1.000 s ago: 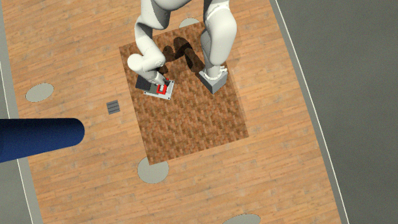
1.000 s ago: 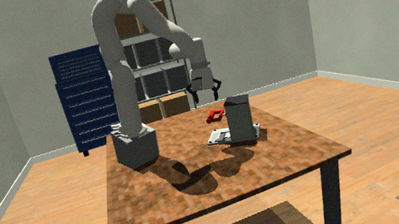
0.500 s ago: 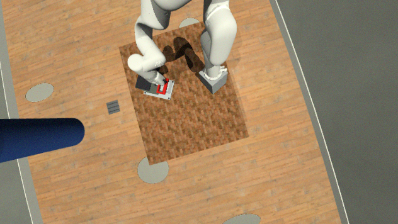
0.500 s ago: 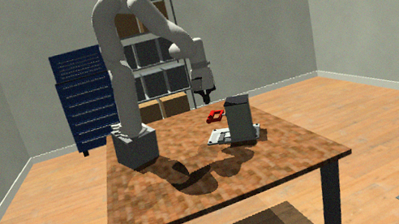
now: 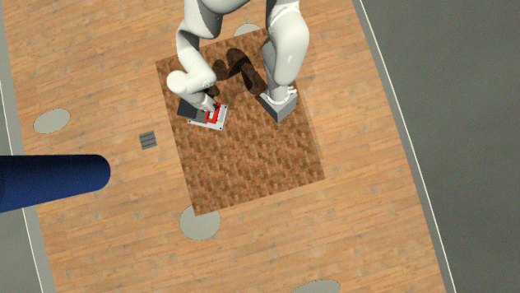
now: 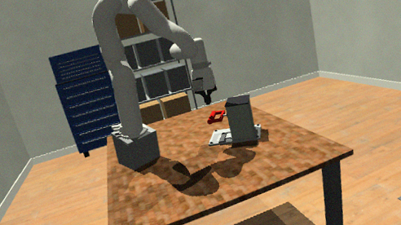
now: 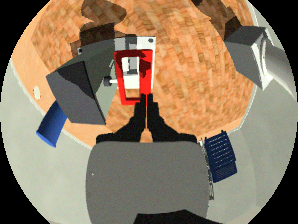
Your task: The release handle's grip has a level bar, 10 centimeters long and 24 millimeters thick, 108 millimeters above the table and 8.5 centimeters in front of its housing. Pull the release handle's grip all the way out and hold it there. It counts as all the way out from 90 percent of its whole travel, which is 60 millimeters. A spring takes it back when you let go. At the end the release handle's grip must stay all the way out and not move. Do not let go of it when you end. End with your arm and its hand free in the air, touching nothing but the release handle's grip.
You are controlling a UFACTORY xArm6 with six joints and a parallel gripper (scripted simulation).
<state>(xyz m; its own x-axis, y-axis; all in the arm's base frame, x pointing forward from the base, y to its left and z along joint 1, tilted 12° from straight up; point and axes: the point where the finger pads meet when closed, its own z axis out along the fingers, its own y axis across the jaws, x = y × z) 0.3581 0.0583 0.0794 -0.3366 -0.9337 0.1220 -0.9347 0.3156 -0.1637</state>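
Right now my hand is 90 mm short of the base plate, 30 mm to the left of it and 190 mm above it.
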